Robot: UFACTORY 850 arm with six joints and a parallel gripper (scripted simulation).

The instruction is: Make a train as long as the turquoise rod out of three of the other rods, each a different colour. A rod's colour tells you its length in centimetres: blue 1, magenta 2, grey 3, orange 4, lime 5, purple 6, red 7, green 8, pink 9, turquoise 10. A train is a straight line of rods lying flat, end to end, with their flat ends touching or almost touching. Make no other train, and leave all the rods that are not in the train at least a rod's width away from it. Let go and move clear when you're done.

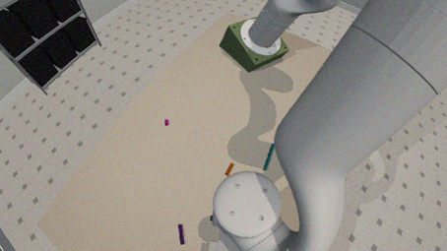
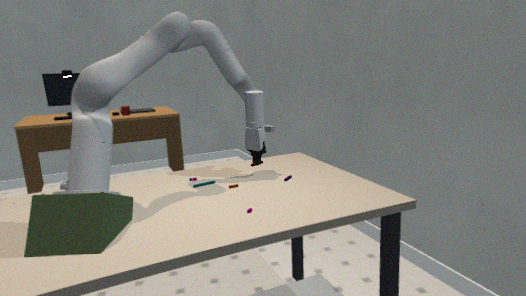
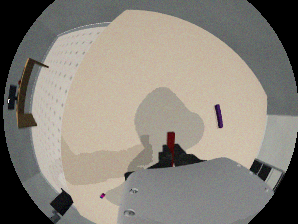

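Now: the blue rod 280 mm behind my hand, 130 mm to the left of it and 70 mm below it. The rest, counted from my hand: red rod 20 mm below; then purple rod 90 mm ahead, 120 mm to the right, 70 mm below; then orange rod 160 mm behind, 70 mm to the right, 70 mm below.
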